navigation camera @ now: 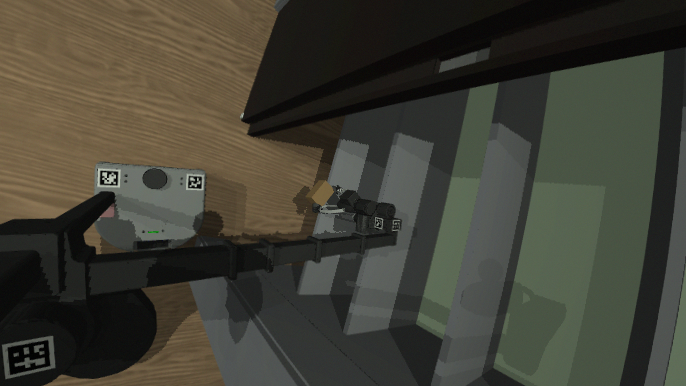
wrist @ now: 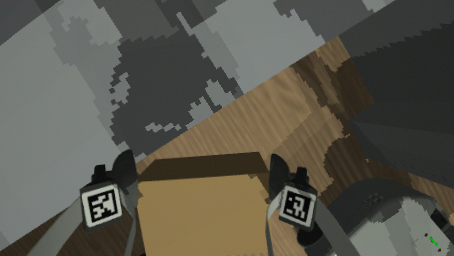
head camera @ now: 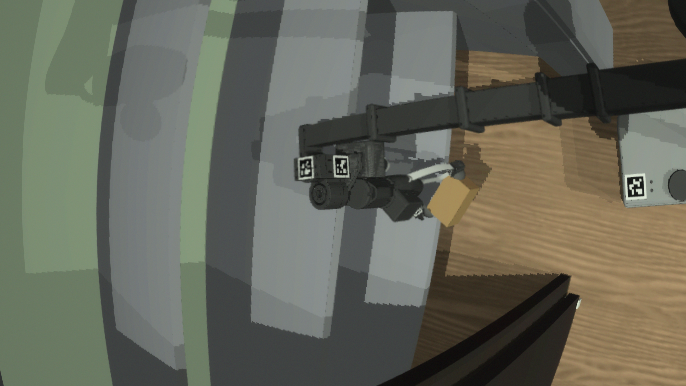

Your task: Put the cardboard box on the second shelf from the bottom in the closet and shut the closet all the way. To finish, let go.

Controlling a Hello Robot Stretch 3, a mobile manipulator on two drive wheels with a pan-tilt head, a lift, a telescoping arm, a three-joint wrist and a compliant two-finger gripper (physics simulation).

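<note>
The tan cardboard box is between the two fingers of my gripper, which is shut on it from both sides and holds it tilted in the head view, off the floor. The closet stands open. Its pale grey shelf boards show as strips, a short one, a middle one and another. The box overlaps the front edge of the short strip in the head view. The box's height against the shelves is hard to tell.
Dark panels stand out from the closet's side. A grey panel stands on the other side. My arm reaches from near my base, over the wood floor.
</note>
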